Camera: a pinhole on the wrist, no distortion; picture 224 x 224 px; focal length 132.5 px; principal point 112.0 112.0 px. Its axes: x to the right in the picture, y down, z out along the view. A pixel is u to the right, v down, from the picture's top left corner.
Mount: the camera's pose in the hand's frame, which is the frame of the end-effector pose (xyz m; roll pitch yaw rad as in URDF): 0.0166 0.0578 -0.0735 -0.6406 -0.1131 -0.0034
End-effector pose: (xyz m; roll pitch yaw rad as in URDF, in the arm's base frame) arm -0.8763 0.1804 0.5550 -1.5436 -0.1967 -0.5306
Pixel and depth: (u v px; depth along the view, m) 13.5 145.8 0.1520
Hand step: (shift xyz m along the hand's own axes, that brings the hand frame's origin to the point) -0.1064 0.1802 0.0118
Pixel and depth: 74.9 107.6 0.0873
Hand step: -0.0156 0.1078 -0.0050
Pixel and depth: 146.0 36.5 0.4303
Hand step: 0.0710 0.1182 0.4274
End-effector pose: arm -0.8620 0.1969 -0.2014 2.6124 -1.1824 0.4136
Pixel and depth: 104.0 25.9 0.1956
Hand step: -0.0214 0.0729 0.1565
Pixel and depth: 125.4 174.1 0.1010
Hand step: 0.0211 0.1561 -0.0200
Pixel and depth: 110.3 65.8 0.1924
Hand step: -0.0076 0.1191 0.1193
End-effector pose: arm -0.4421 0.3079 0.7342 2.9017 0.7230 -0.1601
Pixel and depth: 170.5 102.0 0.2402
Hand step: 0.0995 0.1865 0.1406
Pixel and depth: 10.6 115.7 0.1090
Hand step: -0.0757 0.1257 0.0021
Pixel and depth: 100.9 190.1 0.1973
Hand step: -0.0091 0.2690 0.0127
